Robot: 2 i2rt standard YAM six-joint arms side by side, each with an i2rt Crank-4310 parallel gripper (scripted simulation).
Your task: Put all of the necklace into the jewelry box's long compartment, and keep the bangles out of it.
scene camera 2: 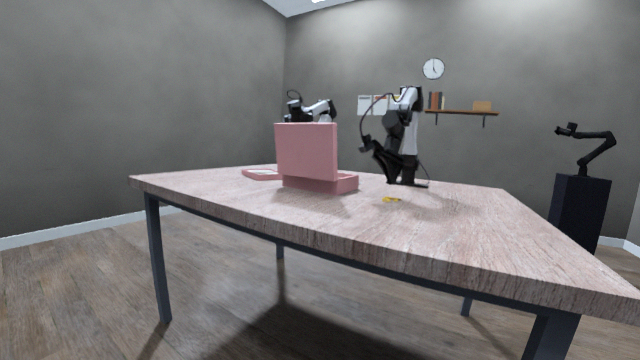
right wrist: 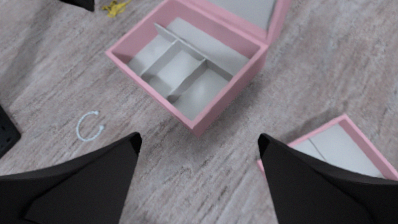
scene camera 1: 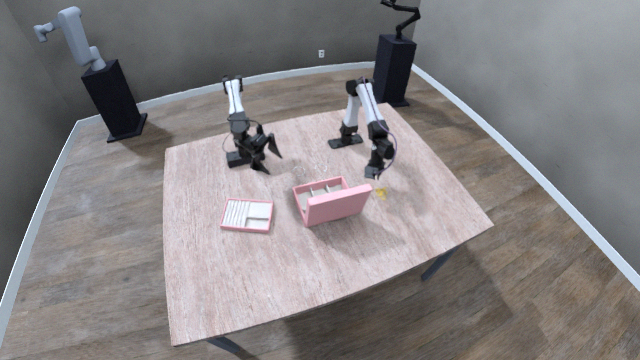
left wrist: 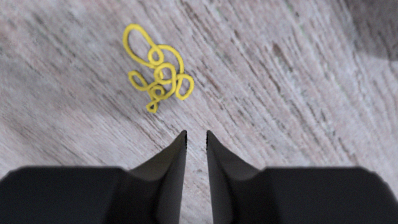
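My left gripper is visible, including in the left wrist view. My right gripper and a pink tray are visible as well.
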